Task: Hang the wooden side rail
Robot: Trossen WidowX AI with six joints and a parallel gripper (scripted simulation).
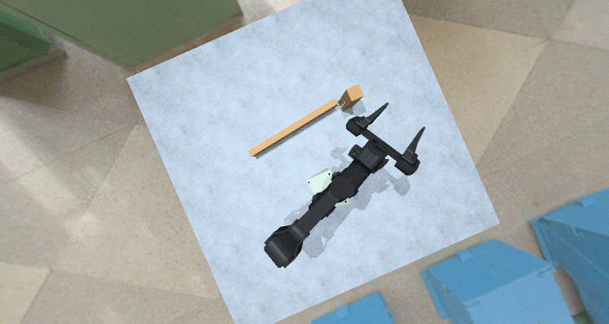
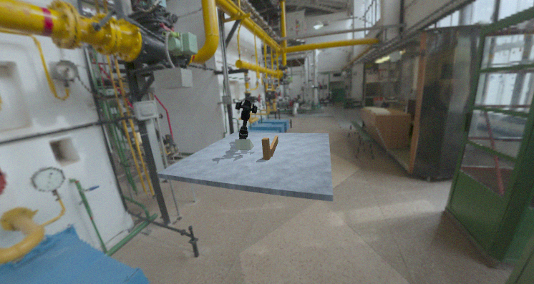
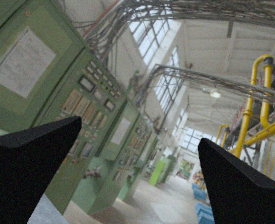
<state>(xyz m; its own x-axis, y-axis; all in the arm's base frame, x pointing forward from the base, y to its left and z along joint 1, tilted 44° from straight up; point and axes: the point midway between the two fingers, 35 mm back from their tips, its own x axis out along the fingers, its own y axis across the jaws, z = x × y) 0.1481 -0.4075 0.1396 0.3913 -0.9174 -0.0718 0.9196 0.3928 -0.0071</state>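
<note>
My gripper tip is 14 cm short of the wooden headboard post, 4 cm to the left of it and 40 cm above it.
</note>
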